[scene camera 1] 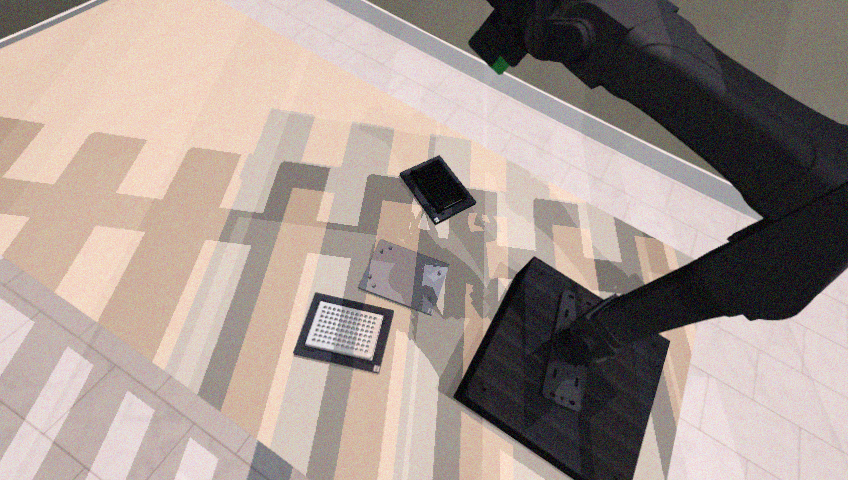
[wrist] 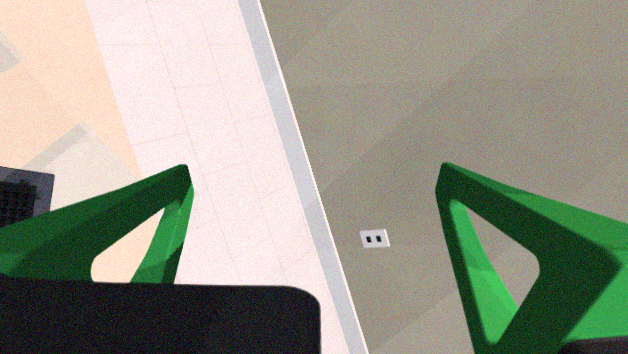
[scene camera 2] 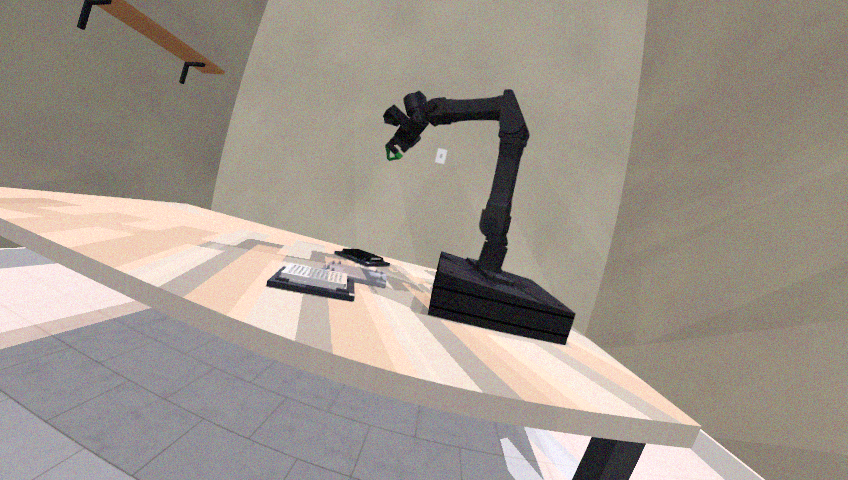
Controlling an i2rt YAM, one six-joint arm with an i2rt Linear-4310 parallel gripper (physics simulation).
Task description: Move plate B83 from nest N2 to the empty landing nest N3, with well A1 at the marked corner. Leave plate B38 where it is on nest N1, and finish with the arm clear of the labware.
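Note:
A white well plate lies flat in a dark nest. A black well plate lies in another dark nest farther back. A bare grey nest with small pegs lies between them. Each nest has a pale mark at one corner in scene camera 1. Plate and nest labels are unreadable, so I cannot tell which plate is B83. My gripper is open and empty, high above the table, well away from the plates.
The black base block carries the arm at the right of the nests. The table ends at a wall side with a strip of floor behind. A wall socket and a wooden shelf are on the walls.

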